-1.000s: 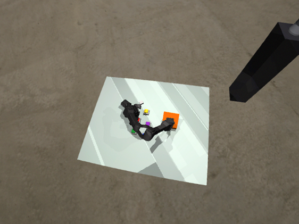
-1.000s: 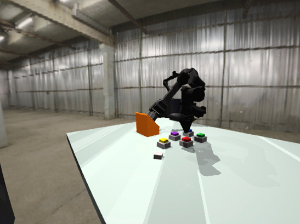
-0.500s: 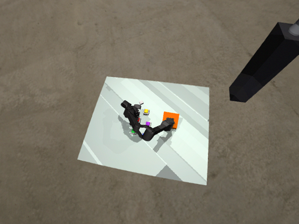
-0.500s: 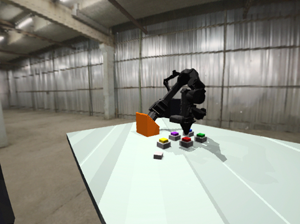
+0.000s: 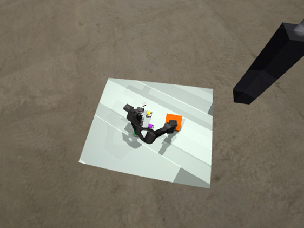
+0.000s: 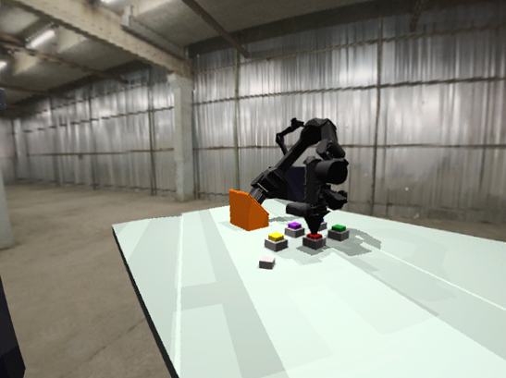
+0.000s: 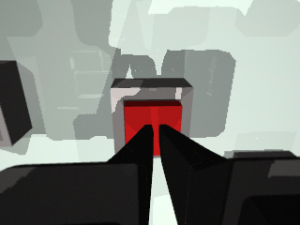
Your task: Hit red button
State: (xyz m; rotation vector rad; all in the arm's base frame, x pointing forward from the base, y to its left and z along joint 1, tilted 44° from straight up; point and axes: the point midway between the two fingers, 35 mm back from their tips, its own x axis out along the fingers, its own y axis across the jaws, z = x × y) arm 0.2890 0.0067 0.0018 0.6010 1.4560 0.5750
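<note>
Right now the red button is 10 mm below my gripper tip. Also, from my gripper tip: purple button 100 mm behind, 30 mm to the left; then yellow button 60 mm behind, 90 mm to the right, 10 mm below; then green button 10 mm ahead, 110 mm to the left.
</note>
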